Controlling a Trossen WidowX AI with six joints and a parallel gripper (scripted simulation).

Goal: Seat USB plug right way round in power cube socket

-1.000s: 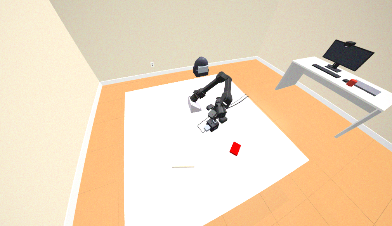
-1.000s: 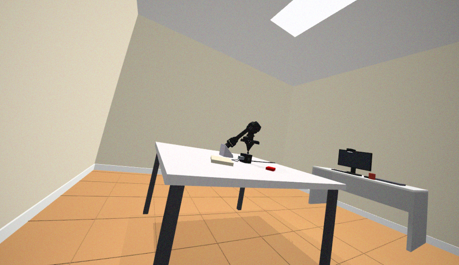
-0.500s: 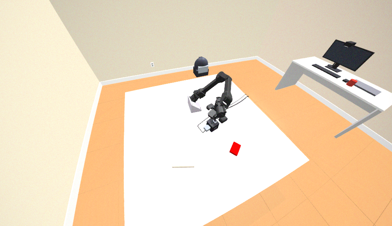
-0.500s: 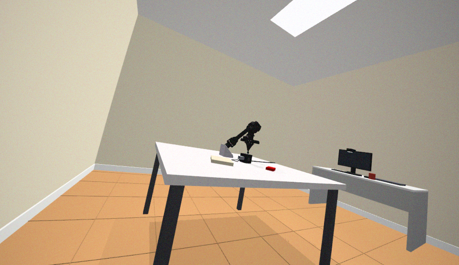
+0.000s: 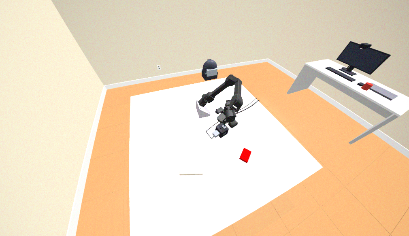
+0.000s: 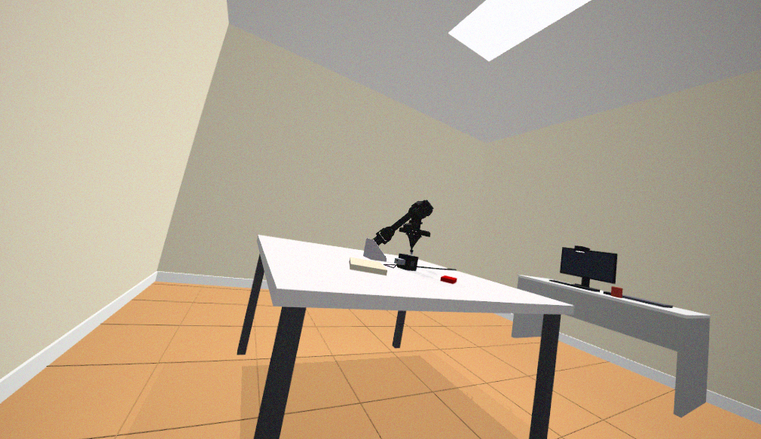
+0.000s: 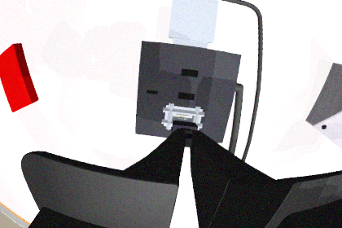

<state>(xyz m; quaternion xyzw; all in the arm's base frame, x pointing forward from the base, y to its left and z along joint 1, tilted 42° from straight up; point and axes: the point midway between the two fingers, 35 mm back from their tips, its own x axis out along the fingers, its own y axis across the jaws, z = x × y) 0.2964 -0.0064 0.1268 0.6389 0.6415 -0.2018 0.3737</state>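
The white socket frame lies 50 mm below my gripper tip and 10 mm to the left of it. Round my gripper tip: flat tan board 310 mm to the right, 120 mm ahead, 110 mm below; red block 250 mm ahead, 110 mm below, 60 mm to the left.
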